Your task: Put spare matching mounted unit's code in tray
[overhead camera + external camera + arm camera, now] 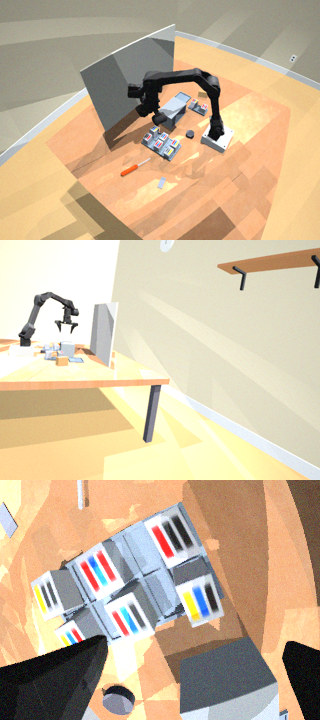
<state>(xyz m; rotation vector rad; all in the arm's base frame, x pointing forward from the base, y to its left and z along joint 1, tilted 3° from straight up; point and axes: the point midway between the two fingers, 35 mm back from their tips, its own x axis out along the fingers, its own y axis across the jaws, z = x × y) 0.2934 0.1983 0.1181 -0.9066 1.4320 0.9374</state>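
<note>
The grey spare is 120 mm below my gripper tip, 70 mm behind it and 50 mm to the left of it. From my gripper tip the other things lie so: mounted unit (170 mm to the right, 110 mm below, 10 mm ahead); then black puck (160 mm behind, 150 mm below, 140 mm to the right); then tall grey panel (260 mm ahead, 170 mm to the right, 70 mm above).
</note>
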